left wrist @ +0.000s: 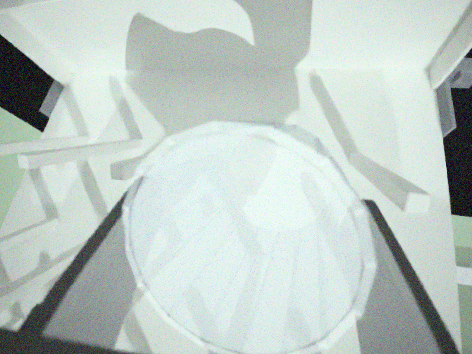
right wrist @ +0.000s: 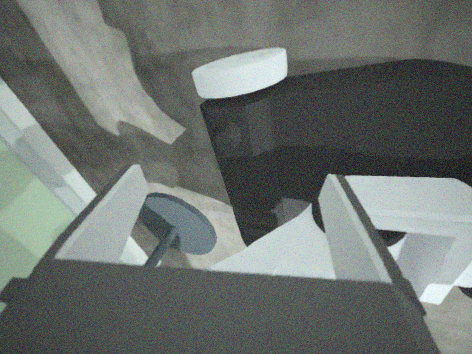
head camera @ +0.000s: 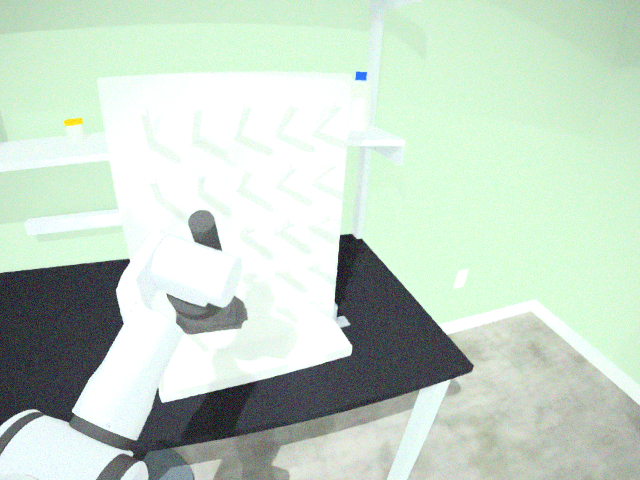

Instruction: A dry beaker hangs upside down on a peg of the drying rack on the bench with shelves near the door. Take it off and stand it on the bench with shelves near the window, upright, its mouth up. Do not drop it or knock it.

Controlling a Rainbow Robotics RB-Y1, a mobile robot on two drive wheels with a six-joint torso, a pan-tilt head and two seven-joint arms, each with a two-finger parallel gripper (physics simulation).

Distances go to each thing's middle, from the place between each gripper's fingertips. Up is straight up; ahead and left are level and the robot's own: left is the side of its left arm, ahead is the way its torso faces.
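Labels:
Clear beaker (left wrist: 229,235): 420 mm to the left of my right hand, 470 mm above it and 460 mm ahead of it. My left hand is right at the beaker.

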